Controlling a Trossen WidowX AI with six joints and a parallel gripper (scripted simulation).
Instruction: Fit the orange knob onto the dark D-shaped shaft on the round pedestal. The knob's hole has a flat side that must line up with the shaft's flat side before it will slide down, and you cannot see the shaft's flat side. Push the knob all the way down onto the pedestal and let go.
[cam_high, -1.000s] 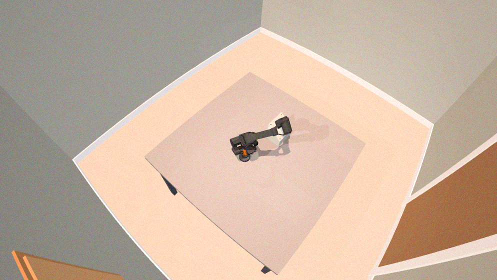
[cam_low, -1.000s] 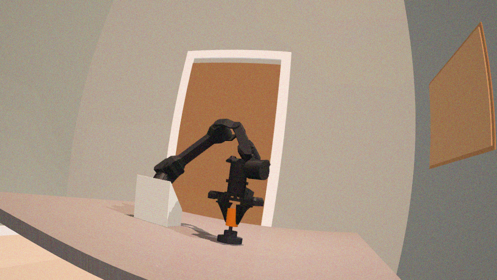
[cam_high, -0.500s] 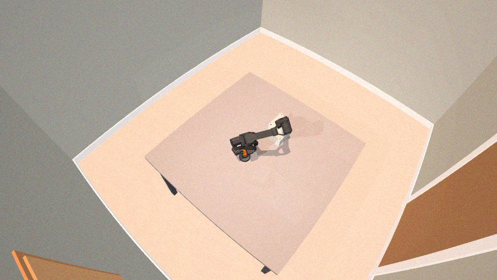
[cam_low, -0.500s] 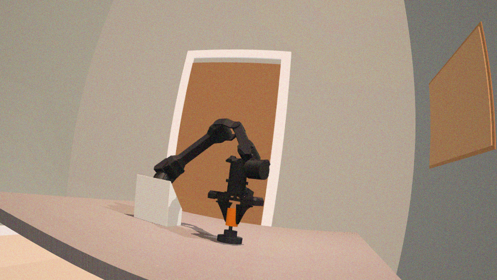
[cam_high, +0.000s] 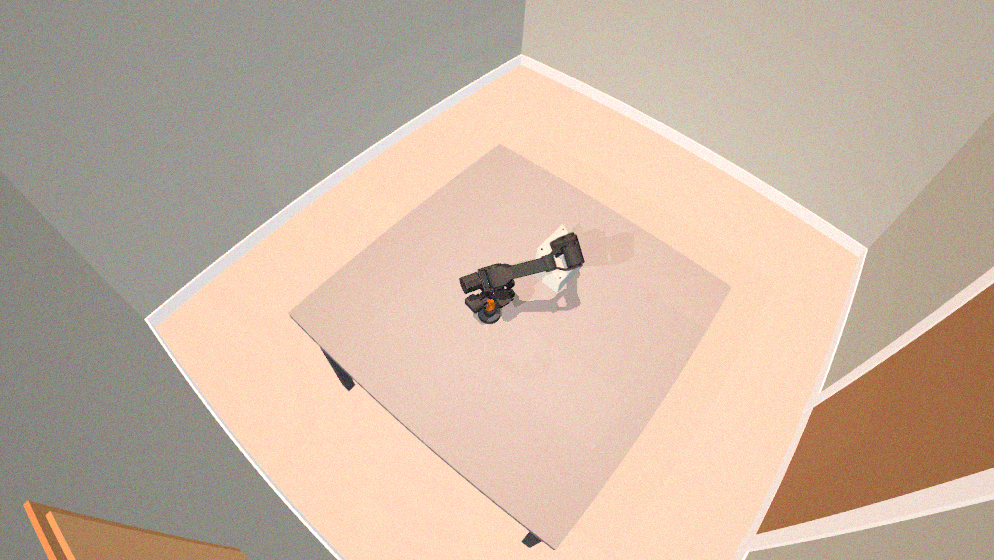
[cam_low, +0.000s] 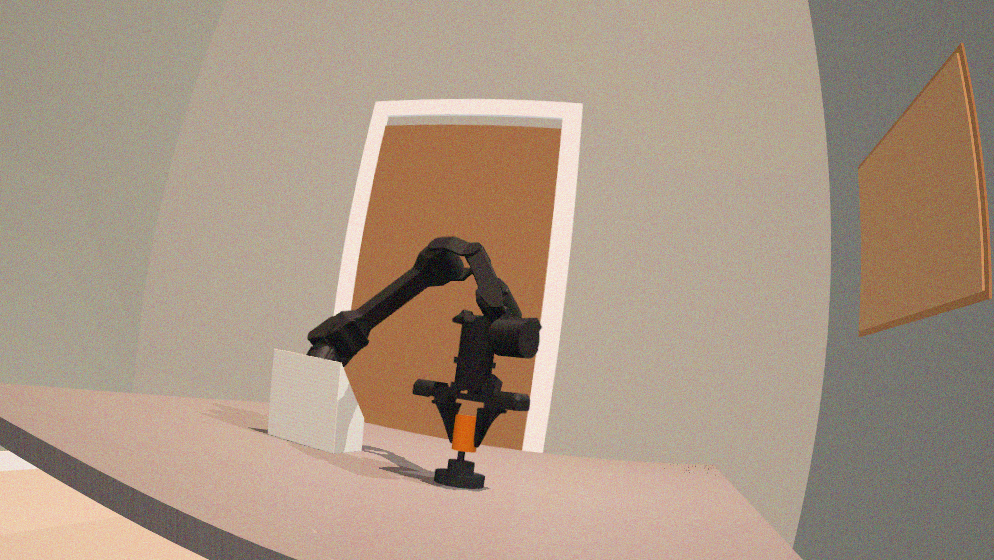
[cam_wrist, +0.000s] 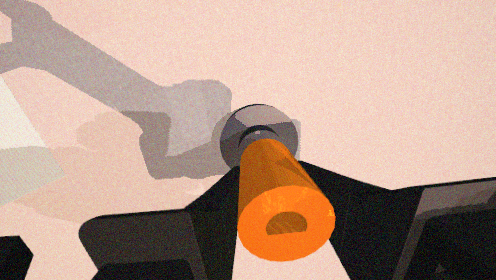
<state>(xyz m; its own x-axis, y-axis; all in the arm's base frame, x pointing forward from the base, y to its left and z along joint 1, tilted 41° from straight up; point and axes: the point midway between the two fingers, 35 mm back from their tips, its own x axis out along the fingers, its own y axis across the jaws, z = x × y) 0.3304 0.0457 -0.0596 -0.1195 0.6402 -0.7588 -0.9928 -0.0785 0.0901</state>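
Now: the orange knob 2 cm above my gripper tip. Round my gripper tip: pedestal (4 cm below).
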